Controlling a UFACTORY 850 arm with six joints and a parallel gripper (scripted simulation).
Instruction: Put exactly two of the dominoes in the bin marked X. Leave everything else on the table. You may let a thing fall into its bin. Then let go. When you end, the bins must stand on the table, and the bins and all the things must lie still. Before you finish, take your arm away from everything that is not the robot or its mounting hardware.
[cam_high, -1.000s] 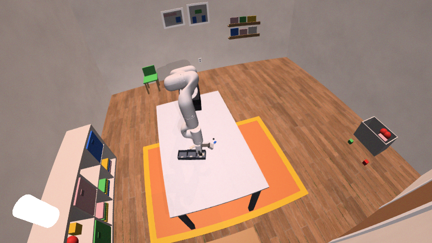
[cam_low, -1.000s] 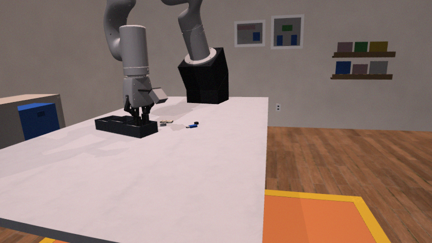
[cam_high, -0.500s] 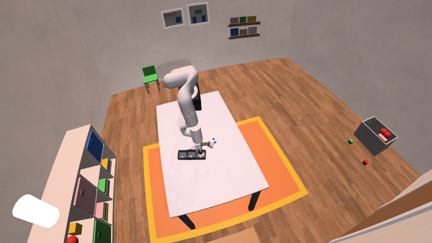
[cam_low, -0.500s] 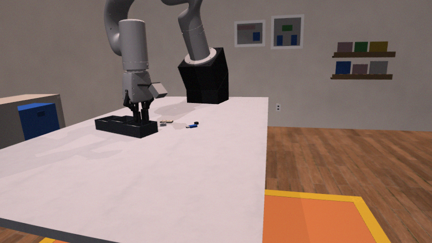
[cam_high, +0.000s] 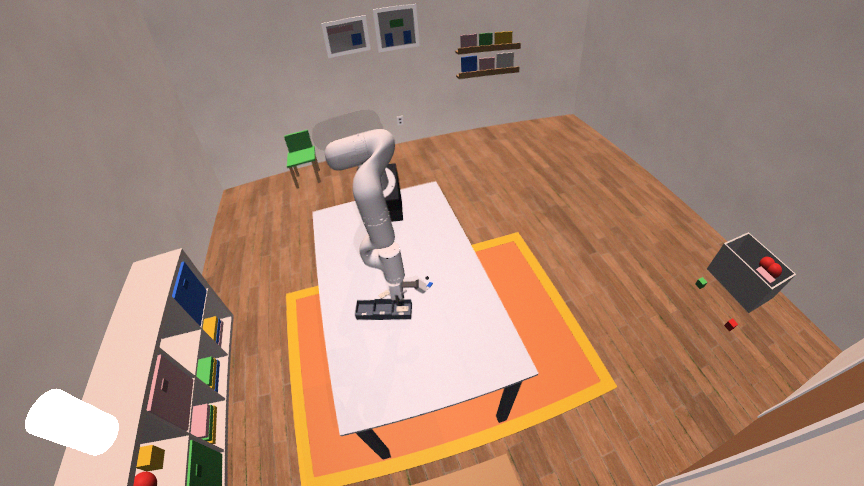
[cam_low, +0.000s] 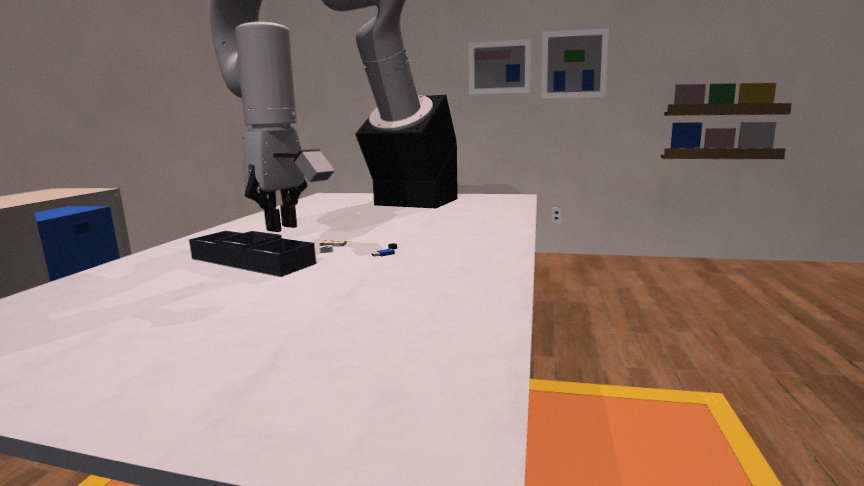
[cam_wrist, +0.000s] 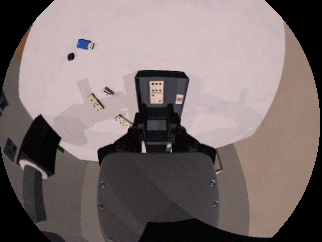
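The small grey piece is 9 cm behind my hand, 6 cm to the left of it and 8 cm below it. Also, from my hand: black bin tray: 4 cm behind, 8 cm to the right, 7 cm below; then blue USB stick: 5 cm behind, 17 cm to the left, 8 cm below; then small black piece: 10 cm behind, 19 cm to the left, 8 cm below.
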